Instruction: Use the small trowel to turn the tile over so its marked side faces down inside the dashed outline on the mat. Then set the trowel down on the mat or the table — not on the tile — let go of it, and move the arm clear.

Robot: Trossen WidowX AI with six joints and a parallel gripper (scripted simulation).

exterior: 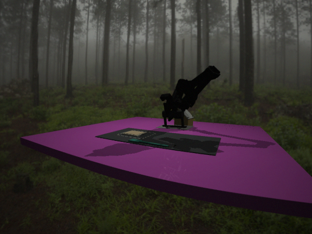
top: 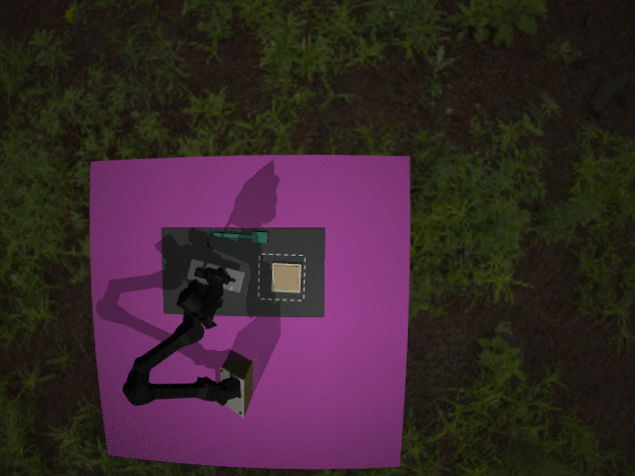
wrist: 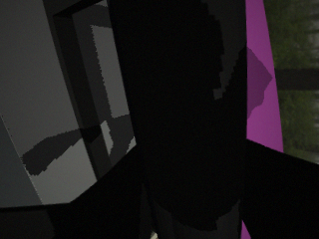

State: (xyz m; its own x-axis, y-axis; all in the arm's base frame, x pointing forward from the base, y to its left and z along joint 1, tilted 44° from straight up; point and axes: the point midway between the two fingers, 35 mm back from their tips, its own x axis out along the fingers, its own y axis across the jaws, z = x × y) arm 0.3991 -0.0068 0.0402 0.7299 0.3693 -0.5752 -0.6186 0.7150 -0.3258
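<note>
My gripper tip is now 2 cm past the dark mat, 5 cm to the left of it and 13 cm above it. Also, from my gripper tip: cream tile (5 cm behind, 22 cm to the right, 11 cm below); teal trowel (11 cm ahead, 8 cm to the right, 11 cm below).
</note>
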